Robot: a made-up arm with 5 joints.
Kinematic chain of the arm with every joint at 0, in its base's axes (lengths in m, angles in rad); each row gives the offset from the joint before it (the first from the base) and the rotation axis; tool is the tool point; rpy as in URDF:
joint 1: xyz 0.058 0 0.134 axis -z
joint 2: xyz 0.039 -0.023 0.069 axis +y
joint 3: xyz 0.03 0 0.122 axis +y
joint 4: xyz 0.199 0 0.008 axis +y
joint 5: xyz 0.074 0.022 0 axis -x
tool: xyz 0 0 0 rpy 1.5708 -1.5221 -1.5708
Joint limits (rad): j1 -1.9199..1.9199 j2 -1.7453..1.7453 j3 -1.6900..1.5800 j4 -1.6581..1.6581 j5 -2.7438..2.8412
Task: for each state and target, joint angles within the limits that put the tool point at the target. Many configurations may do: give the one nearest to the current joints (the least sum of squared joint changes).
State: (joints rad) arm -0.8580 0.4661 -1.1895 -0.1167 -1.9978
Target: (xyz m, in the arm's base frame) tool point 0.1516 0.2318 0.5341
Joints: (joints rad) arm -1.1910 0.4822 -1.4149 -0.4240 -1.9978
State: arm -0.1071 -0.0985 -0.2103 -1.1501 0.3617
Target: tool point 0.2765 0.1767 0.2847
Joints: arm -0.6836 -0.0716 0.6299 -1.4270 0.3617
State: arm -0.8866 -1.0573 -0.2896 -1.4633 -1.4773
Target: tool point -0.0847 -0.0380 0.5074
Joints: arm -0.2535 -1.0936 -0.5477 -1.1732 -1.4773
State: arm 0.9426 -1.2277 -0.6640 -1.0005 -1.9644
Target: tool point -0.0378 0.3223 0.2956
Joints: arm 1.2848 -1.6318 -1.0210 -0.7109 -1.9644
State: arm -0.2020 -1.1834 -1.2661 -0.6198 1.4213
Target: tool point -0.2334 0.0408 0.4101
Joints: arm 0.1425 -1.1973 -1.2477 -0.5186 1.4213
